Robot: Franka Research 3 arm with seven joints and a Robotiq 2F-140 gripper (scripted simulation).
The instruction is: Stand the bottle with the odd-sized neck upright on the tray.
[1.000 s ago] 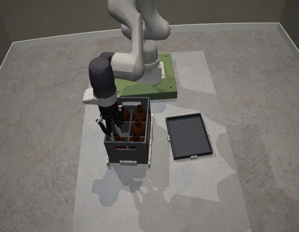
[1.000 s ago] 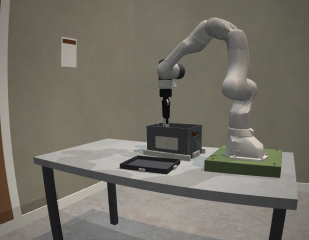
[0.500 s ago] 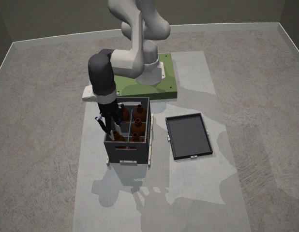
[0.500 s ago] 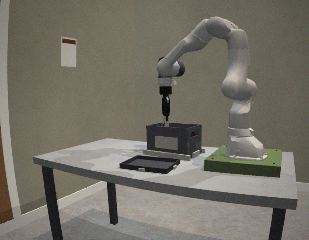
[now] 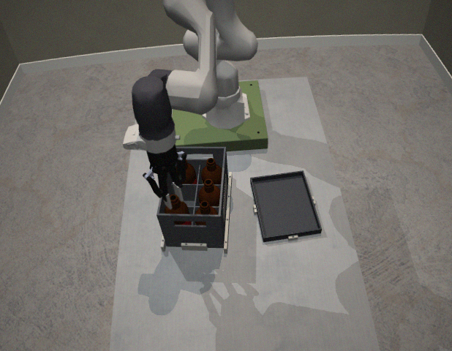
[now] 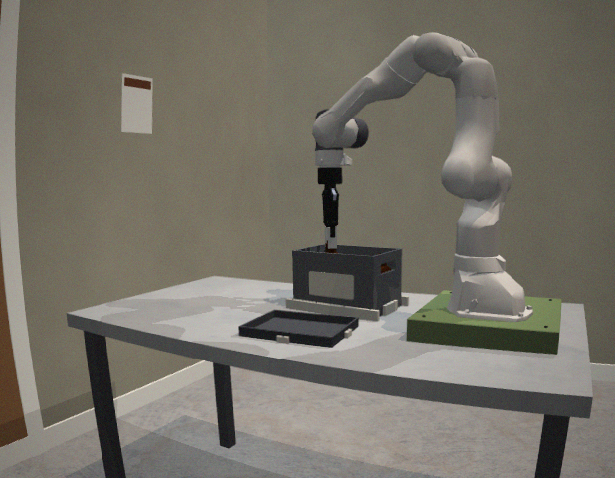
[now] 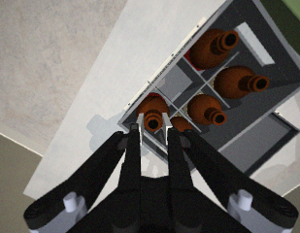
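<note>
Now: the glass bottle 90 mm below my hand. Round my hand: black tray 320 mm to the left, 190 mm below, 140 mm behind; then dark grey crate 120 mm below, 90 mm behind, 40 mm to the left; then brown bottle 180 mm behind, 120 mm below, 10 mm to the right.
</note>
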